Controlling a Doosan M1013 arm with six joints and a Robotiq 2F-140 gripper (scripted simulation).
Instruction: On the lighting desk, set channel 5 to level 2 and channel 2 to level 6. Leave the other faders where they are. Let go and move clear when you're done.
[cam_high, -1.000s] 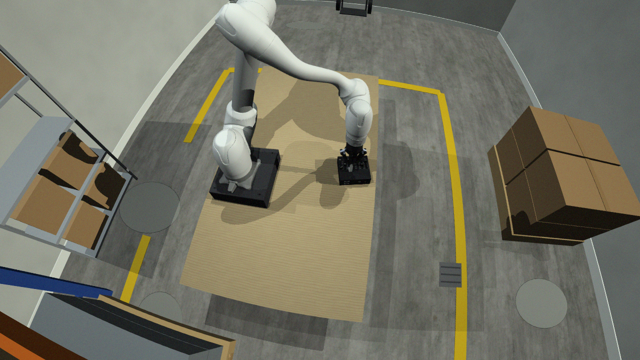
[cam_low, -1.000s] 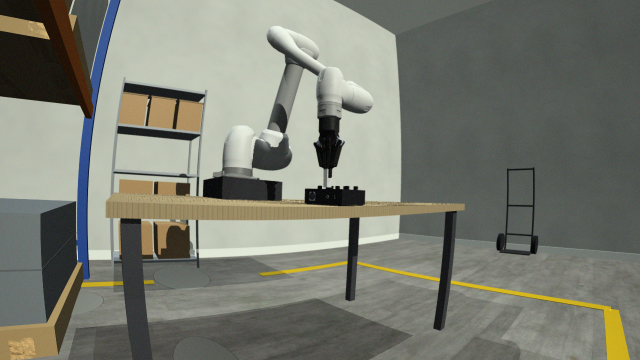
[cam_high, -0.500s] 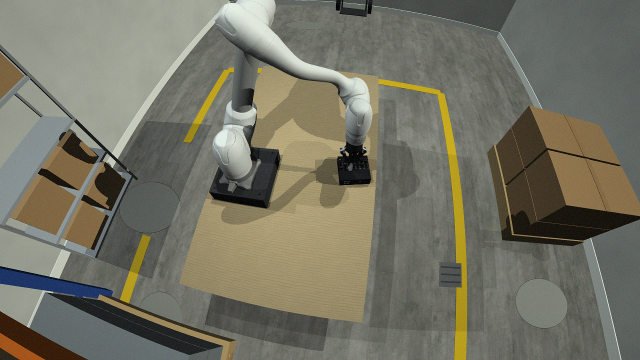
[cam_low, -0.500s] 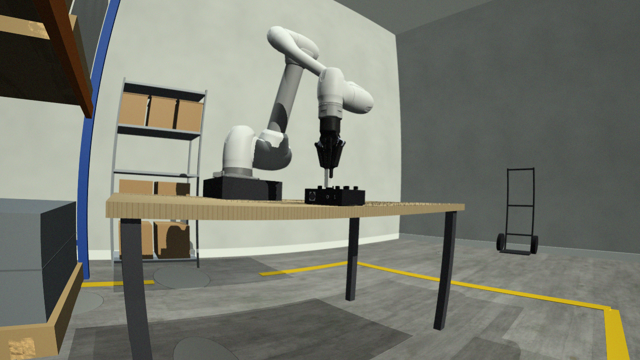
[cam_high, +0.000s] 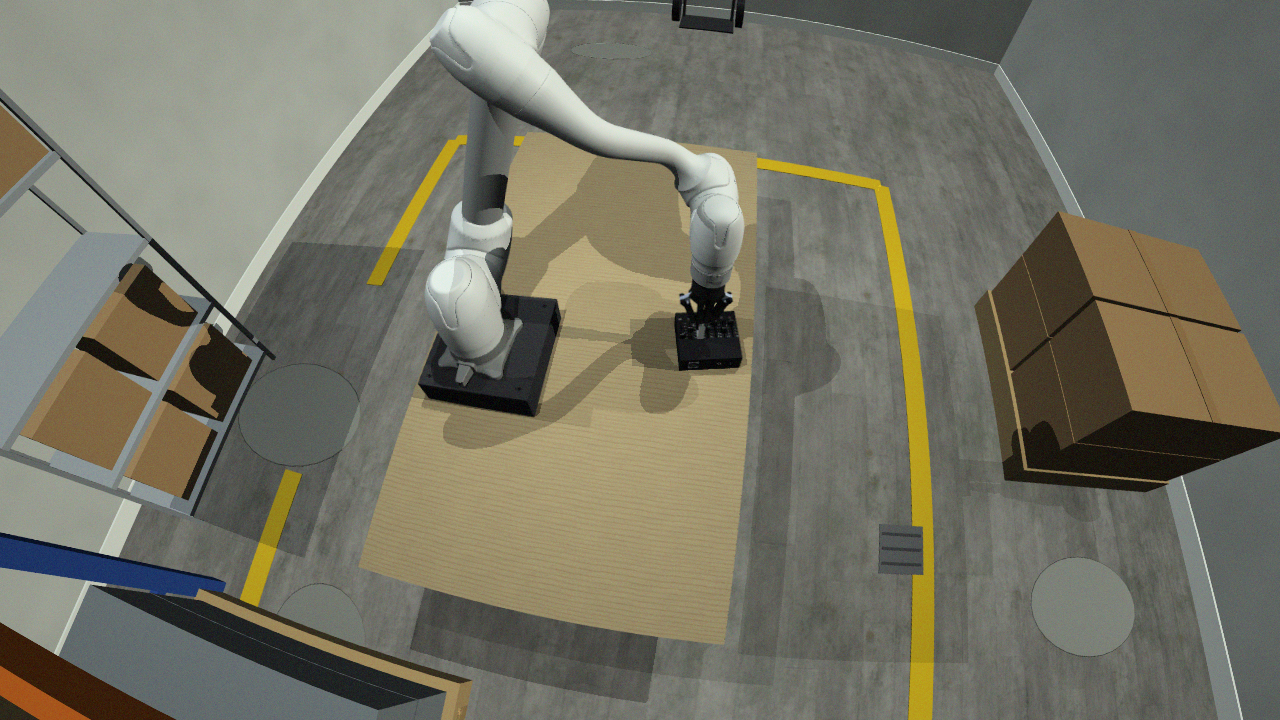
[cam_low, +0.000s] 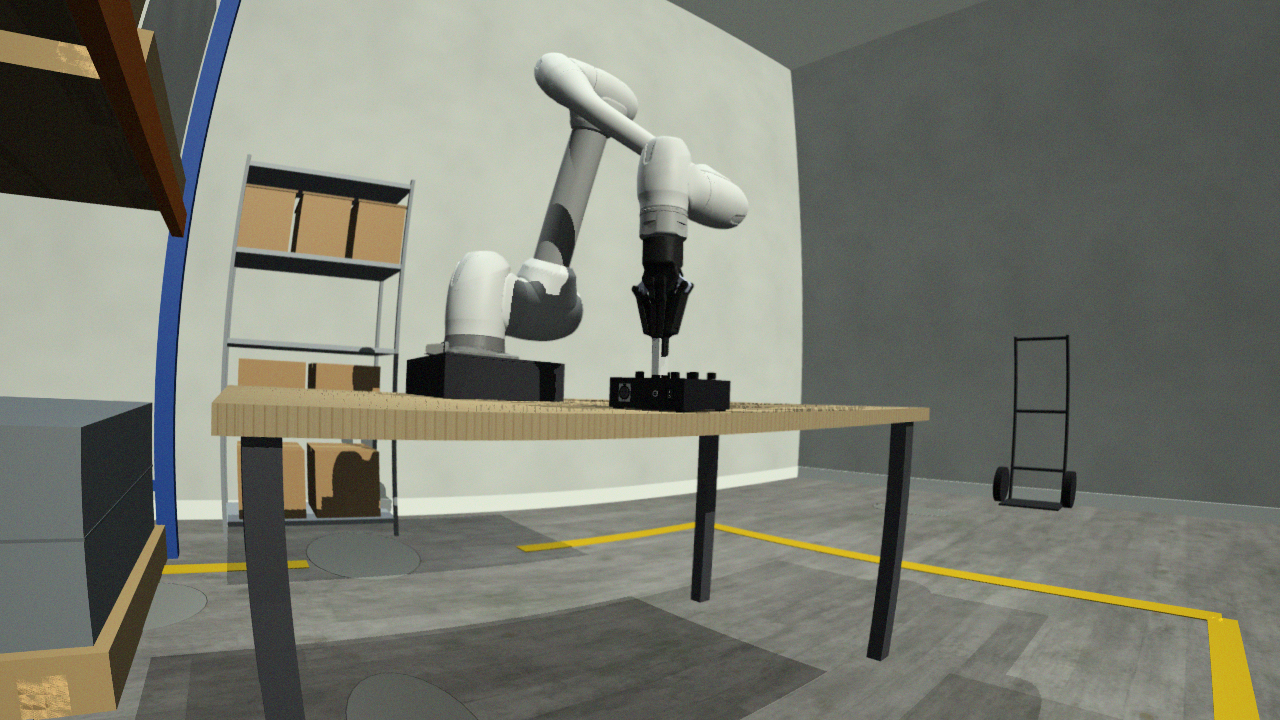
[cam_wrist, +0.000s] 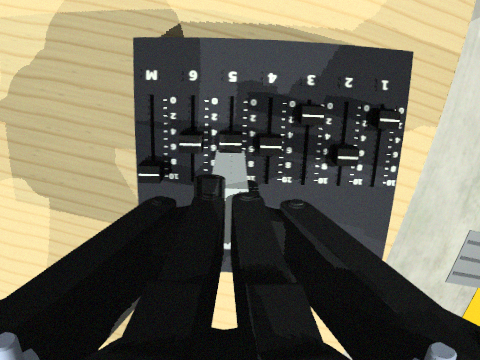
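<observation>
Now: the fader 6 cap 30 mm below my hand, 30 mm behind it and 10 mm to the left of it. The rest, counted from my hand: channel 5 fader cap: 30 mm below, 20 mm to the left, 10 mm behind; master fader cap: 40 mm behind, 30 mm below, 10 mm to the right; fader 4 cap: 30 mm below, 20 mm to the left, 20 mm ahead.
</observation>
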